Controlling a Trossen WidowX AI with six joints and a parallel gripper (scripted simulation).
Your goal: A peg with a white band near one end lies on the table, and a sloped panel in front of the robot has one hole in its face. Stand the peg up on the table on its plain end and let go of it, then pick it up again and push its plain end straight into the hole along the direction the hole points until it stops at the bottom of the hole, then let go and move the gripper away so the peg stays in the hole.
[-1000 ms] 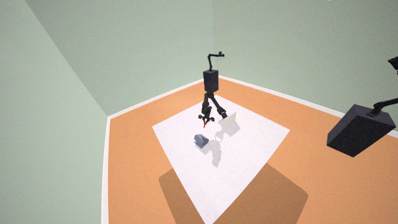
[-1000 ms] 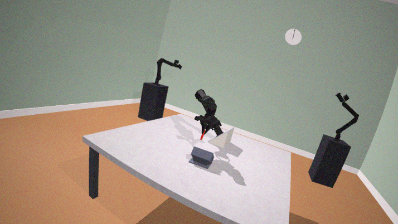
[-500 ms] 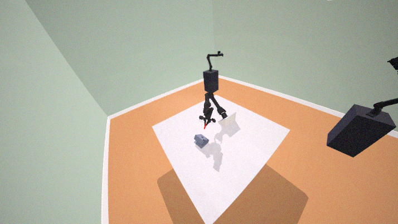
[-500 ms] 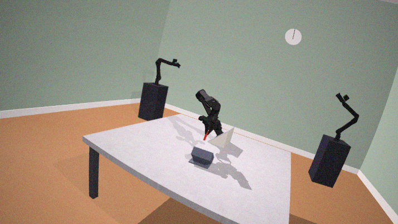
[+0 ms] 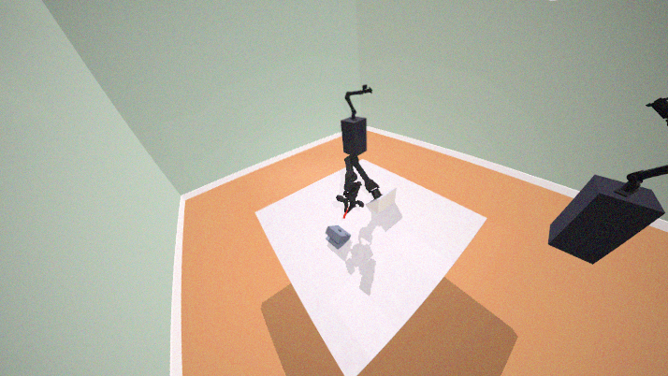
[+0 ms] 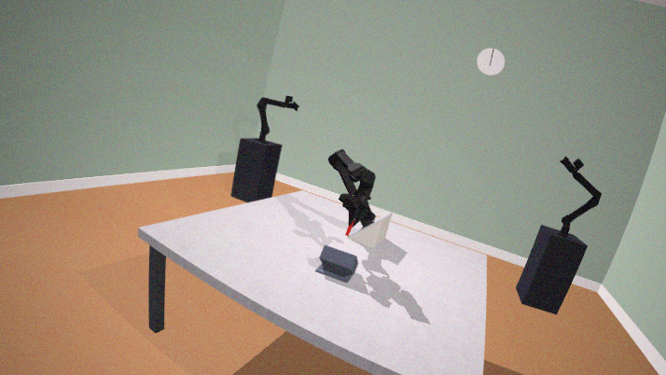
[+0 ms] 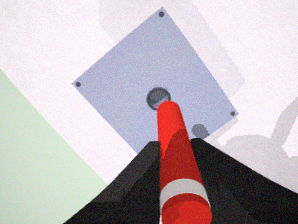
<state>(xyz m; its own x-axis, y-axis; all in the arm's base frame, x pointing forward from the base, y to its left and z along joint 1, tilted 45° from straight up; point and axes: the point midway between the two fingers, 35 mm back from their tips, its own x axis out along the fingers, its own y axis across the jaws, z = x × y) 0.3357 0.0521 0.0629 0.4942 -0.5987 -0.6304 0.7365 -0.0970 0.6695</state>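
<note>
My gripper tip is 100 mm short of the sloped panel, 20 mm to the right of it and 120 mm above it. From my gripper tip the other things lie so: red peg (10 mm behind, 10 mm above).
</note>
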